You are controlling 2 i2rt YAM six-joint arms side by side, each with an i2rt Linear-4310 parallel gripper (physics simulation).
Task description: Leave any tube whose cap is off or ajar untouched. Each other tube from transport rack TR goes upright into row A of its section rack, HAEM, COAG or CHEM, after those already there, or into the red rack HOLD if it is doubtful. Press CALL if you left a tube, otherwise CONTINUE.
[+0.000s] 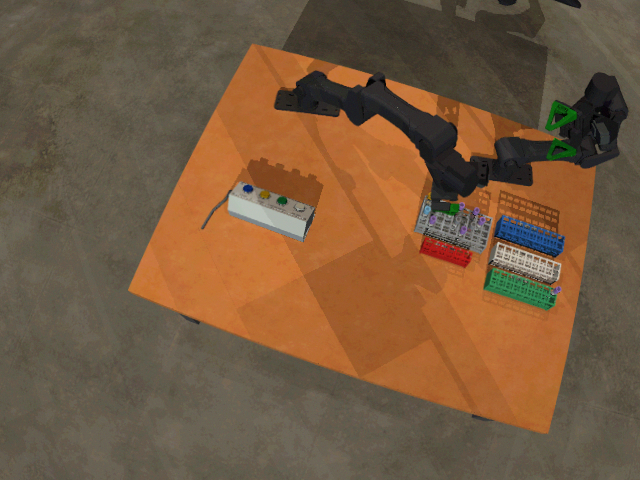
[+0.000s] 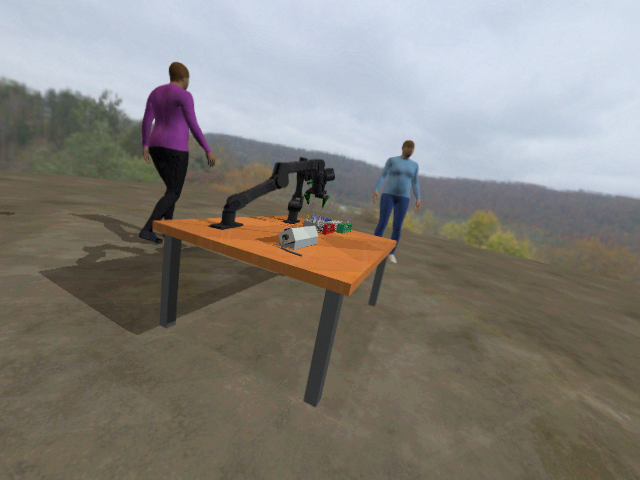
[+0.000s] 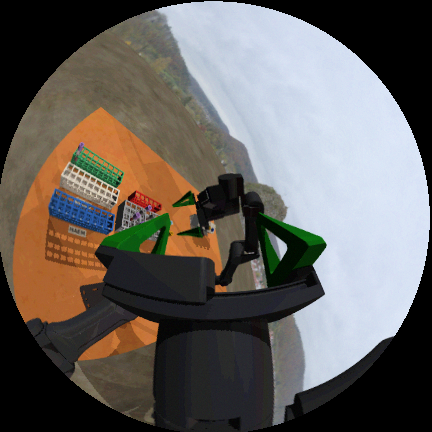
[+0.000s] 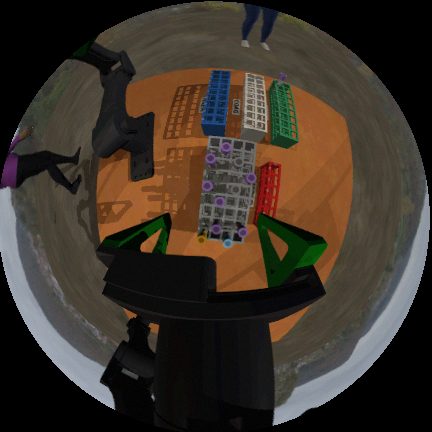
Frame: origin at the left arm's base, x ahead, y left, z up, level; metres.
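Where they show: left gripper, between the fingertips: (image 1: pixel 547 144) (image 3: pixel 212 217); right gripper, between the fingertips: (image 1: pixel 453 197) (image 2: pixel 315 205) (image 3: pixel 174 219) (image 4: pixel 213 217); left arm's base, origin of its link: (image 1: pixel 501 171) (image 2: pixel 291 221) (image 4: pixel 142 144); right arm's base, origin of its link: (image 1: pixel 308 103) (image 2: pixel 227 226).
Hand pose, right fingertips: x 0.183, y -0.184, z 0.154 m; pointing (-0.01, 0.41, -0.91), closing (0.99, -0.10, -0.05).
Each offset is from my right fingertips to the top centre of the thing. Level surfaces: height alone.
Grey rack TR {dx +0.021, dy +0.030, dz -0.097 m} (image 1: pixel 478 242) (image 4: pixel 227 175) holds several purple-capped tubes {dx +0.006, dy +0.011, dz -0.060 m} (image 4: pixel 219 202) {dx +0.057, dy +0.044, dz -0.060 m} (image 1: pixel 463 229), a yellow-capped tube {dx -0.028, dy -0.047, dz -0.060 m} (image 4: pixel 201 239) and a light-blue-capped tube {dx +0.014, dy -0.056, dz -0.060 m} (image 4: pixel 228 243) (image 1: pixel 427 210). Two pale rings there may be uncapped mouths. The blue rack {dx +0.028, dy +0.258, dz -0.097 m} (image 1: pixel 529 237) (image 3: pixel 82 212) is by the HAEM label, the white rack {dx +0.110, dy +0.242, dz -0.097 m} (image 1: pixel 524 263) (image 4: pixel 254 130) by COAG. The green rack {dx +0.185, dy +0.230, dz -0.097 m} (image 1: pixel 519 290) (image 4: pixel 284 135) has a purple-capped tube {dx +0.192, dy +0.316, dz -0.060 m} (image 1: pixel 557 290) (image 4: pixel 282 77) at its far end. My right gripper (image 4: pixel 213 217) (image 2: pixel 316 203) is open, empty, above TR. My left gripper (image 1: pixel 549 140) is open, empty, raised at right.
The red rack {dx +0.105, dy +0.011, dz -0.097 m} (image 1: pixel 445 253) (image 4: pixel 269 195) stands beside TR. A white button box {dx +0.043, dy -0.466, dz -0.070 m} (image 1: pixel 268 217) (image 2: pixel 305 237) with blue, yellow, green and white buttons stands at the left of the table {dz -0.153 m} (image 1: pixel 336 310); its lettering is unreadable. A cable trails from it. Two people stand beyond the table.
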